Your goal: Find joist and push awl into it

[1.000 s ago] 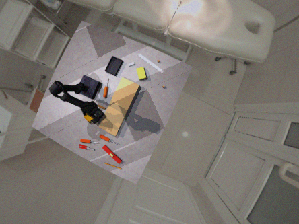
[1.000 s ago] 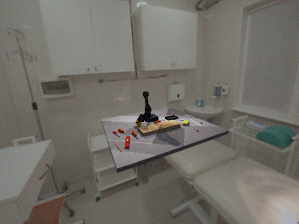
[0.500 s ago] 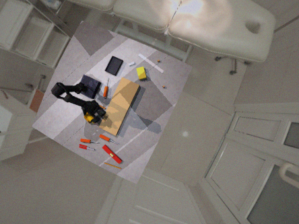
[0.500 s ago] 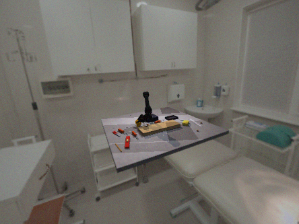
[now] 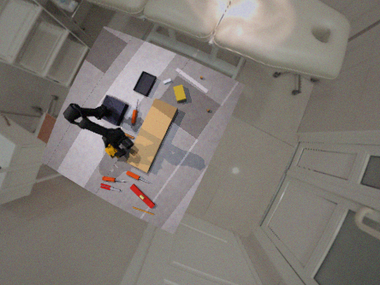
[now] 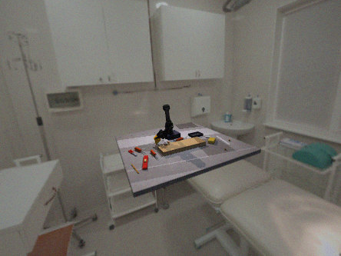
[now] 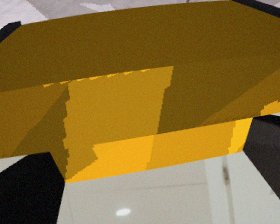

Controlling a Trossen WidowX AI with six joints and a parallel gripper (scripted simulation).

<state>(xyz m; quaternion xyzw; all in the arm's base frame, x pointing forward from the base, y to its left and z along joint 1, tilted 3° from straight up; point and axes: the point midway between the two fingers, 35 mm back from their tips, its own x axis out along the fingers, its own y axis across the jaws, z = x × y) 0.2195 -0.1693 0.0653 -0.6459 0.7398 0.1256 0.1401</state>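
Right now the awl is 15 cm to the left of my gripper tip, 9 cm below it and 2 cm behind it. Round my gripper tip: pencil 44 cm ahead, 25 cm to the right, 9 cm below; then red level 37 cm ahead, 16 cm to the right, 8 cm below; then yellow stud finder 2 cm ahead, 1 cm below.
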